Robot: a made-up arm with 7 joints.
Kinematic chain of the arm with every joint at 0, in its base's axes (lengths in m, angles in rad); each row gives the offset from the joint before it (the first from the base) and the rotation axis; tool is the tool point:
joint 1: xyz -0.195 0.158 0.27 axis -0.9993 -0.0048 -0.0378
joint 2: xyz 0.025 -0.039 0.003 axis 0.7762 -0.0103 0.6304
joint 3: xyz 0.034 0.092 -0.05 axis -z
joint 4: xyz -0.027 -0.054 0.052 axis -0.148 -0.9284 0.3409
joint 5: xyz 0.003 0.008 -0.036 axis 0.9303 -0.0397 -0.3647
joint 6: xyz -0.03 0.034 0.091 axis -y
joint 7: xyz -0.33 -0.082 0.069 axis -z
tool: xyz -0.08 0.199 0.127
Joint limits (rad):
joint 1: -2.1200..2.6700
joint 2: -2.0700..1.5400
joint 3: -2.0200..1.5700
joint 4: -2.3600..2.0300
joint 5: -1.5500..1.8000
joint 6: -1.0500..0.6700
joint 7: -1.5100..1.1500
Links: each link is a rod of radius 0.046 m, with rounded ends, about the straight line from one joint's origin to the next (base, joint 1, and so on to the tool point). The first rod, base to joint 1, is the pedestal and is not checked.
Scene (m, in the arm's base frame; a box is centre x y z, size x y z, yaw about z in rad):
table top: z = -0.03
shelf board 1: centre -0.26 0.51 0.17 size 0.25 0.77 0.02 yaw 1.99
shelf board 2: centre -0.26 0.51 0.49 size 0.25 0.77 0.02 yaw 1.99
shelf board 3: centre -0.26 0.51 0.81 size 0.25 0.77 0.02 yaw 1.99
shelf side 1: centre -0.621 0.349 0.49 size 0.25 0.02 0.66 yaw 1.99
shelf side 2: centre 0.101 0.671 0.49 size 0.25 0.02 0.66 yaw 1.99
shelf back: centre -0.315 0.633 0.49 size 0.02 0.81 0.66 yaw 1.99
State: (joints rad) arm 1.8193 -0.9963 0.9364 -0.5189 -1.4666 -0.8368 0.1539
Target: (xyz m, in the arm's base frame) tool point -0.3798 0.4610 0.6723
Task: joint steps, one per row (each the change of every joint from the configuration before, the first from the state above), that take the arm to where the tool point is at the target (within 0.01 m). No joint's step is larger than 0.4 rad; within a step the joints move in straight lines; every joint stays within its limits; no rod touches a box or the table.
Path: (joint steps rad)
1: -0.2338 0.3289 0.0127 -0.3682 -0.0167 -0.0426 0.1992
2: -0.2338 0.3289 0.0127 -0.3682 -0.0167 -0.0427 0.1992
3: -0.2338 0.3289 0.0127 -0.3683 -0.0166 -0.0426 0.1993
4: -0.2338 0.3289 0.0127 -0.3682 -0.0167 -0.0427 0.1992
5: -0.2338 0.3289 0.0127 -0.3682 -0.0167 -0.0426 0.1992
6: -0.0993 -0.0560 -0.1664 0.1804 0.0000 0.3364 -0.0840
7: -0.0993 -0.0559 -0.1664 0.1804 0.0000 0.3365 -0.0841
8: -0.0993 -0.0560 -0.1663 0.1803 0.0000 0.3364 -0.0840
9: -0.0993 -0.0559 -0.1664 0.1804 0.0000 0.3365 -0.0841
10: -0.0993 -0.0560 -0.1663 0.1804 0.0000 0.3364 -0.0840
11: 0.1550 -0.0458 0.0734 0.2025 0.0000 -0.2101 -0.3536
12: 0.1550 -0.0457 0.0733 0.2025 0.0000 -0.2100 -0.3535

